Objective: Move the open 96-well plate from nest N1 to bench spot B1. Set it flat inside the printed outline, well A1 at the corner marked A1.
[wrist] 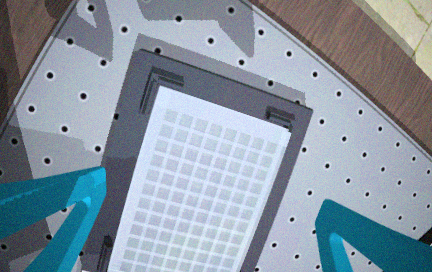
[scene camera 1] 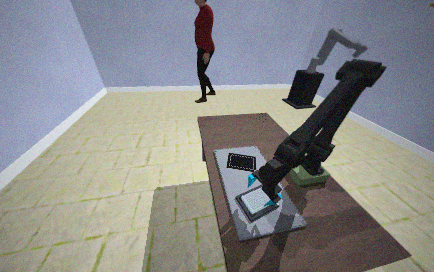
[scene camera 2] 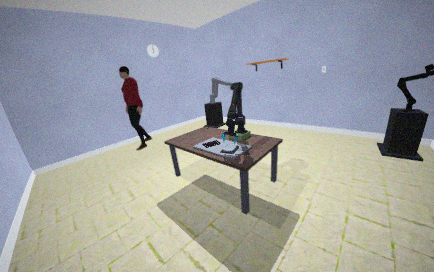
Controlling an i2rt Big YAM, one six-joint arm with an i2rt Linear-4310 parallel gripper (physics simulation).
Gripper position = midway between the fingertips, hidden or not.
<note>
My gripper [wrist: 213, 197] is open and holds nothing. Also in view: a well plate [wrist: 204, 173].
</note>
